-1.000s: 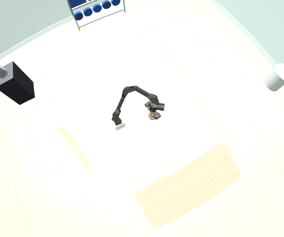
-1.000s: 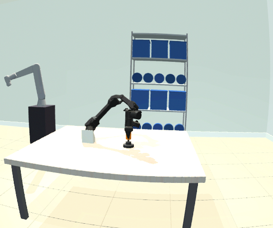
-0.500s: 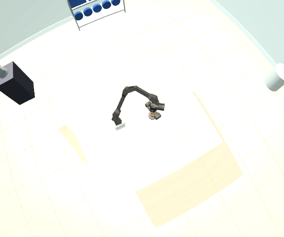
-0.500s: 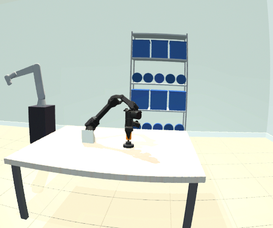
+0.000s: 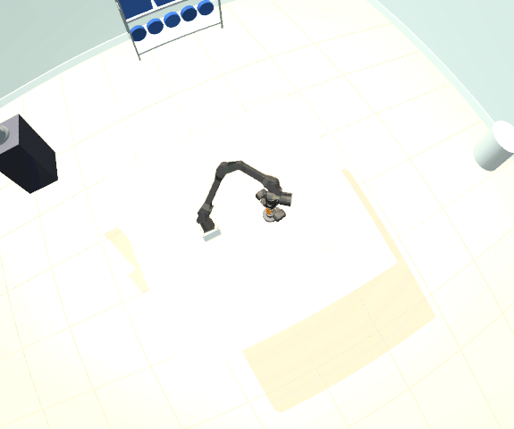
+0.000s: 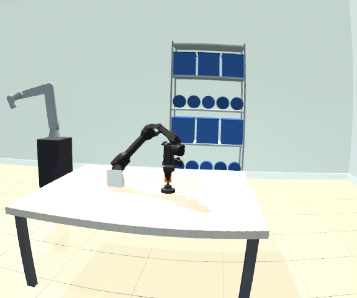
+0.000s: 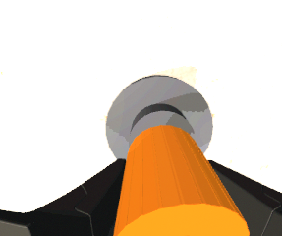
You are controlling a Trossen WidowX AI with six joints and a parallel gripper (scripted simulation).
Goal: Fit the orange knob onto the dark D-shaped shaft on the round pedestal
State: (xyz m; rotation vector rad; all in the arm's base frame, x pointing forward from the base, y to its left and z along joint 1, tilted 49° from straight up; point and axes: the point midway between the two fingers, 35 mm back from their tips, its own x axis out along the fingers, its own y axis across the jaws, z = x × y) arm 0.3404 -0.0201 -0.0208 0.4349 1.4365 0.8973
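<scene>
My gripper tip is now 2 cm below the orange knob. From my gripper tip the other things lie so: pedestal (4 cm below).
</scene>
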